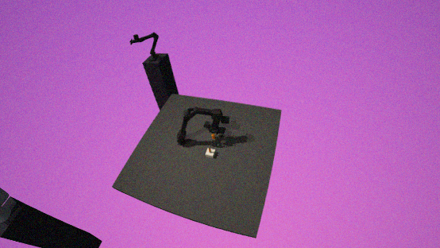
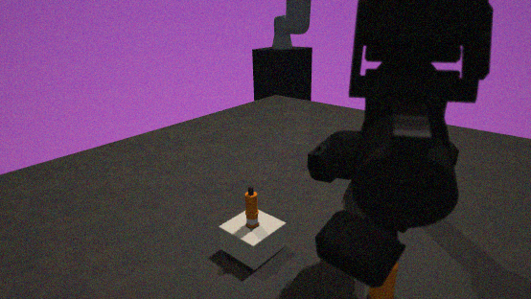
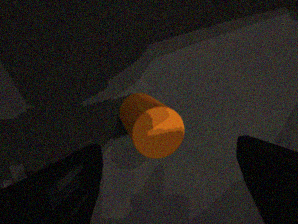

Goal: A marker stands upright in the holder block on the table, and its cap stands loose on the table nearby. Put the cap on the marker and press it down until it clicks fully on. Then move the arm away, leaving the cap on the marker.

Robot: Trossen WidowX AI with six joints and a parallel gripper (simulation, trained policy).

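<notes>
Right now my gripper tip is 4 cm above the orange cap. The rest, counted from my gripper tip: white holder block (3 cm ahead, 18 cm to the right, 5 cm below).
</notes>
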